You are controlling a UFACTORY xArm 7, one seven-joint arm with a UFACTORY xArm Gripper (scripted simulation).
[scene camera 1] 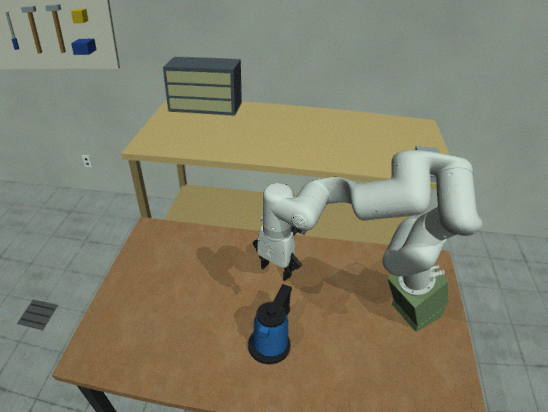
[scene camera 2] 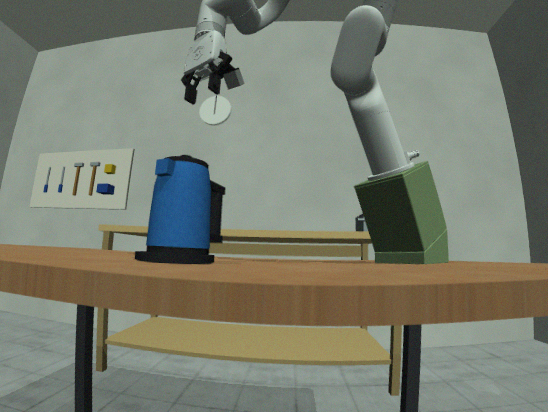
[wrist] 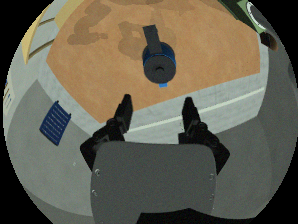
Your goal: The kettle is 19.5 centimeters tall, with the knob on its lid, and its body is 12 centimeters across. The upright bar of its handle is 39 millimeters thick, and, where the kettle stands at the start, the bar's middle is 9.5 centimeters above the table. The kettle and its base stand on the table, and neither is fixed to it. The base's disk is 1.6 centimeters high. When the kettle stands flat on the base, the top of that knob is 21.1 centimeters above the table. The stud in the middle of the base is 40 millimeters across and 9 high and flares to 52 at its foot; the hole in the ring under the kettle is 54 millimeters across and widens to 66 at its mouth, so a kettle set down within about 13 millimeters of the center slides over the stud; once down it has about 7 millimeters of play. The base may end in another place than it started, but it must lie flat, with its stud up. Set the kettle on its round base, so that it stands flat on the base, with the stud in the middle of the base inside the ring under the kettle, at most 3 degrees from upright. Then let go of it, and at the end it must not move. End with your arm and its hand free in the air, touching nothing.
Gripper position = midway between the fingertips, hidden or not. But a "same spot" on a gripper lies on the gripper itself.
my gripper: scene camera 1; scene camera 2; wrist 158,103
blue kettle: scene camera 1; scene camera 2 183,199; wrist
same spot on blue kettle: (wrist: 159,65) = (scene camera 1: 275,310)
same spot on my gripper: (scene camera 1: 294,264) = (scene camera 2: 223,57)
